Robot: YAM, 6 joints.
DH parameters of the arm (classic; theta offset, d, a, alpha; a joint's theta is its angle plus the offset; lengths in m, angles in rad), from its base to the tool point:
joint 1: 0 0.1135 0.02 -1.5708
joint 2: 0 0 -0.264 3.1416
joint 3: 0.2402 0 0.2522 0
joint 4: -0.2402 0 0.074 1.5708
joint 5: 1.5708 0 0 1.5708
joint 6: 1.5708 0.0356 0 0
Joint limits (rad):
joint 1: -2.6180..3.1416
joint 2: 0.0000..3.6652
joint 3: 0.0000..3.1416
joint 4: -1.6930..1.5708
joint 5: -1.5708..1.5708
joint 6: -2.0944..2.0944
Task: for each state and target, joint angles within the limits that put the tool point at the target. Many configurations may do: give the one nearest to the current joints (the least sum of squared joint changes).
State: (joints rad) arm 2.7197 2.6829 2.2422 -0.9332 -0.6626 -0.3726
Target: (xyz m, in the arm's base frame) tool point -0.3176 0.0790 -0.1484
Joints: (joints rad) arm 2.8323 3.0343 1.7203 -1.0952 -0.6456 -0.3726
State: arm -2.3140 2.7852 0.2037 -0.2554 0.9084 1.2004
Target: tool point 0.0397 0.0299 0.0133
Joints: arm -2.6180 3.0451 0.1463 -0.1648 0.1706 1.2004
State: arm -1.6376 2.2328 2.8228 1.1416 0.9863 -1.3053
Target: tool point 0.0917 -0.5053 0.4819
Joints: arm -1.3533 2.4837 2.7731 0.5839 0.5801 -1.3053
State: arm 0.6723 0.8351 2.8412 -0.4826 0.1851 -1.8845
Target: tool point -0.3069 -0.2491 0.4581
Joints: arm 0.6637 0.3491 2.6080 -1.0132 0.2023 -1.8845
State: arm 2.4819 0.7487 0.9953 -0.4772 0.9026 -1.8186
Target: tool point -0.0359 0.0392 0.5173
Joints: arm 2.7742 0.6494 1.3699 -0.3389 0.7281 -1.8186
